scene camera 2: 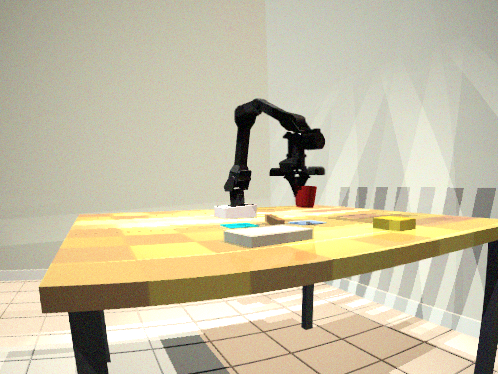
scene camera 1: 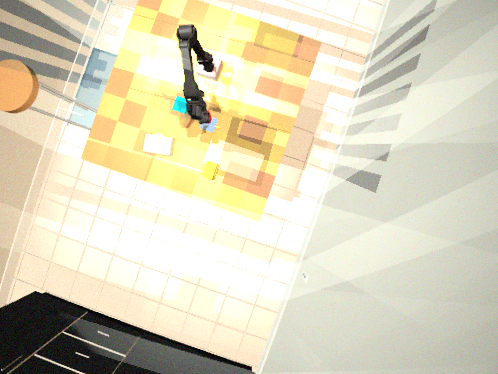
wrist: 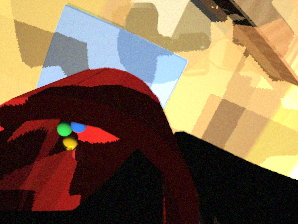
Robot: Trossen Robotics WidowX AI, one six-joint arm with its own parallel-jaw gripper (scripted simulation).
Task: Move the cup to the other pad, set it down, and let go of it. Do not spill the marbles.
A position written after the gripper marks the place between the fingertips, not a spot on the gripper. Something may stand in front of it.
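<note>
Scene camera 2 shows the gripper (scene camera 2: 297, 197) and a white block (scene camera 2: 263, 236). Visible in the wrist view: the gripper (wrist: 166, 142) and a light blue pad (wrist: 79, 42); the block is out of frame in the wrist view.
</note>
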